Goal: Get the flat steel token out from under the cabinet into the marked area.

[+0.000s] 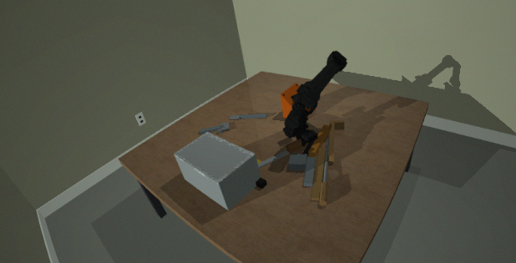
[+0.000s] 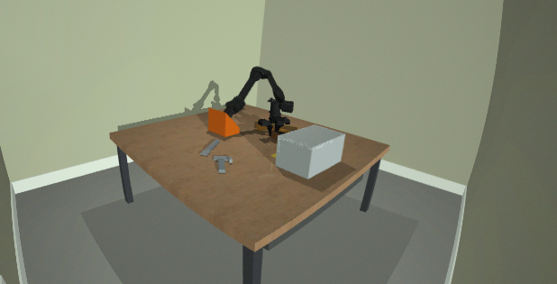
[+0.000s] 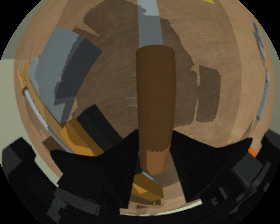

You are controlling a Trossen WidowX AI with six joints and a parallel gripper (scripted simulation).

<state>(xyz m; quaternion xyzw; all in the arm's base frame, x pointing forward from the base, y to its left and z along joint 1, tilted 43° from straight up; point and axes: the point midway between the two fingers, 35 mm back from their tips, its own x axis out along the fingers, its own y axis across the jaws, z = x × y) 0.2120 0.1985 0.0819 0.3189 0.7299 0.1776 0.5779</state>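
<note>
Right now my gripper tip is 7 cm past the orange bar, 6 cm to the right of it and 1 cm below it. Also, from my gripper tip: grey block: 11 cm ahead, 8 cm to the left, 1 cm above; then wooden stick: 10 cm ahead, 18 cm to the left; then grey t-piece: 16 cm ahead, 48 cm to the right.
</note>
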